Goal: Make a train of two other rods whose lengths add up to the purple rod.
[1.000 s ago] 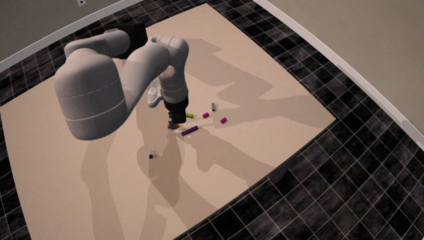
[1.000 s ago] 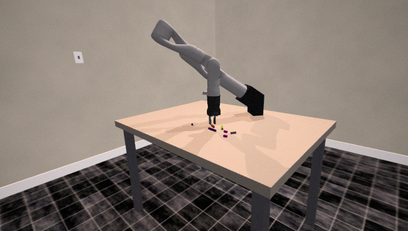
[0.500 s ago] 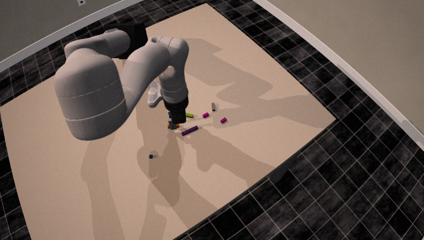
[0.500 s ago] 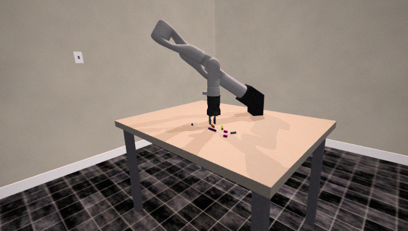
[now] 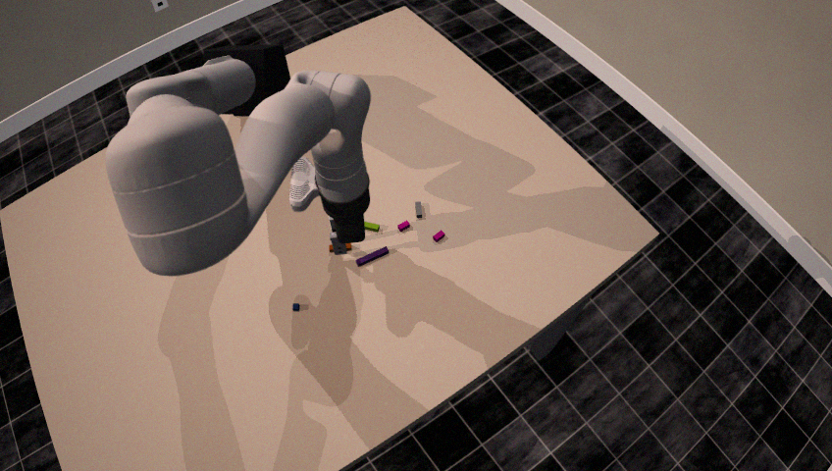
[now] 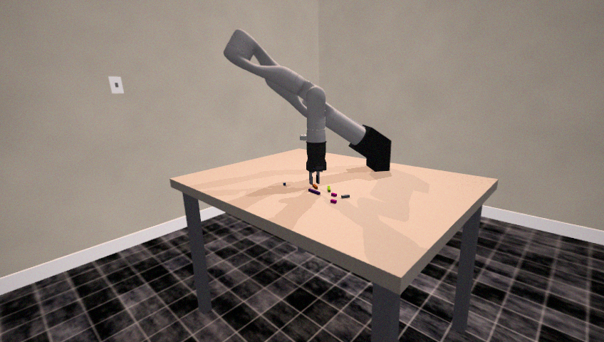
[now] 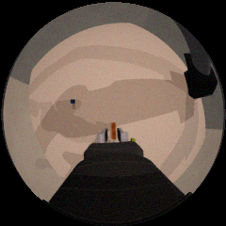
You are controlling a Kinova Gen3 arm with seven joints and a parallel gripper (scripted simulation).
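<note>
Now: hand 30 mm above the orange rod. Round my hand: lime rod: 60 mm to the left, 30 mm below; purple rod: 50 mm ahead, 20 mm to the left, 30 mm below; small blue rod: 10 mm ahead, 140 mm to the right, 30 mm below.
</note>
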